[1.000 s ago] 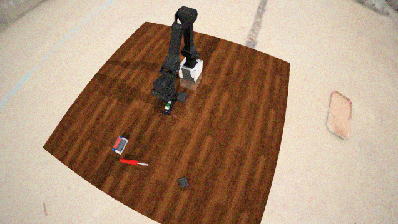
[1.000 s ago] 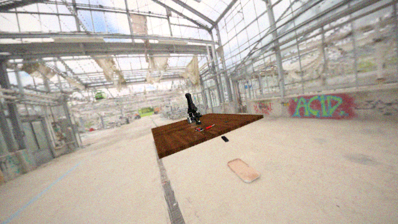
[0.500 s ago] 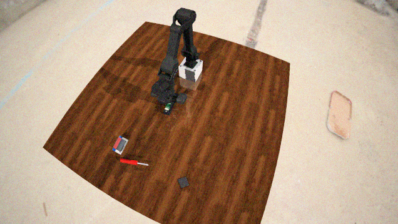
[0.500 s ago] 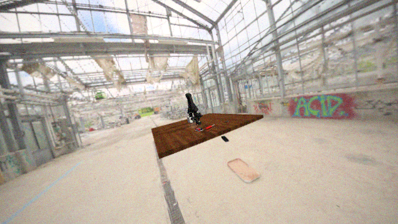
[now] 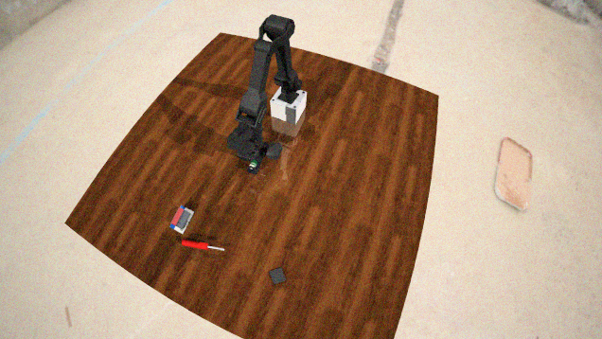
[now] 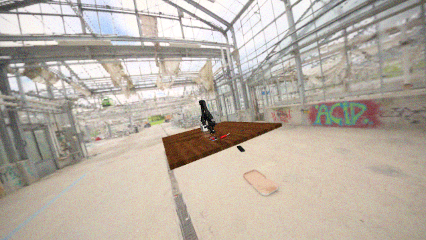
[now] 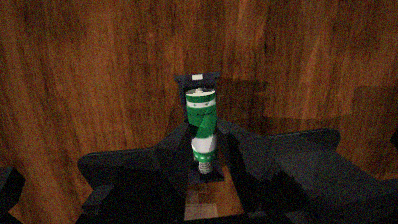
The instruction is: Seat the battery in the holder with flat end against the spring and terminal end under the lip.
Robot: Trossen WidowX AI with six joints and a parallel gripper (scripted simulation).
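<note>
The battery lies 1 cm above my gripper tip. From my gripper tip the other things lie so: dark square: 31 cm ahead, 27 cm to the left, 1 cm below; red-handled screwdriver: 35 cm ahead, 2 cm to the left.
</note>
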